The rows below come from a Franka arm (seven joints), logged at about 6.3 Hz.
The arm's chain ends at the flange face. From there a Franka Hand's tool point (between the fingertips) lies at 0.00 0.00 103.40 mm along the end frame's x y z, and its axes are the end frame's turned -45 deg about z.
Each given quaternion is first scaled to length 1.
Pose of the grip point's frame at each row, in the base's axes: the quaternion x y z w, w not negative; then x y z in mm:
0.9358 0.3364 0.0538 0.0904 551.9 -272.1 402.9
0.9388 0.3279 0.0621 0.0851 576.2 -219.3 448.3
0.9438 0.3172 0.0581 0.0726 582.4 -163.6 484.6
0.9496 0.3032 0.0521 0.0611 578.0 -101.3 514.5
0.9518 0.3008 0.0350 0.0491 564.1 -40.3 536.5
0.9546 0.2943 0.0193 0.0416 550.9 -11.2 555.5
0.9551 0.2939 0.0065 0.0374 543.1 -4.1 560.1
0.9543 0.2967 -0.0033 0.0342 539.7 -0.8 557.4
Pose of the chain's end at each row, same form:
0.9933 -0.0473 0.0843 0.0629 535.2 -258.3 504.0
0.9928 -0.0563 0.0899 0.0549 558.4 -207.0 549.4
0.9933 -0.0681 0.0815 0.0448 566.3 -153.2 586.2
0.9933 -0.0833 0.0715 0.0365 563.9 -92.6 616.6
0.9944 -0.0863 0.0511 0.0320 554.2 -32.8 639.1
0.9946 -0.0934 0.0338 0.0310 544.6 -4.2 658.5
0.9949 -0.0940 0.0203 0.0321 539.5 2.9 663.2
0.9953 -0.0911 0.0100 0.0329 538.3 6.2 660.6

